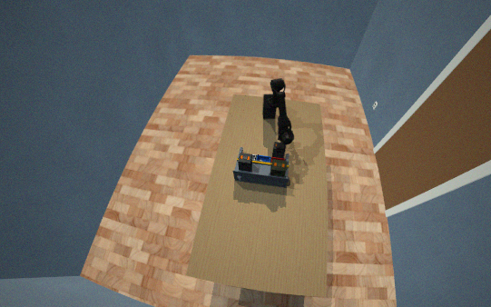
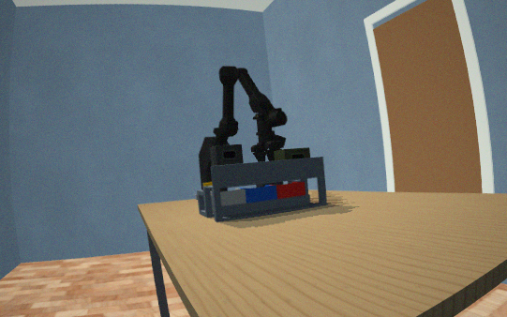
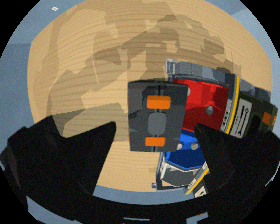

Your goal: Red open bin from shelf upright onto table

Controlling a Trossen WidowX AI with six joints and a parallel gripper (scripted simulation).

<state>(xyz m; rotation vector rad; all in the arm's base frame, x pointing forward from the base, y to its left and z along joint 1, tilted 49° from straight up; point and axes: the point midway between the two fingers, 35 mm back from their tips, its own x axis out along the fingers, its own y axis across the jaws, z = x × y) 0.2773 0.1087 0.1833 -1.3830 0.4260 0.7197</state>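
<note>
My hand is 13 cm above the red bin, 11 cm short of it and 2 cm to the right of it. From my hand the other things lie so: blue bin (14 cm ahead, 13 cm below, 9 cm to the right); grey bin (20 cm to the right, 16 cm ahead, 13 cm below).
</note>
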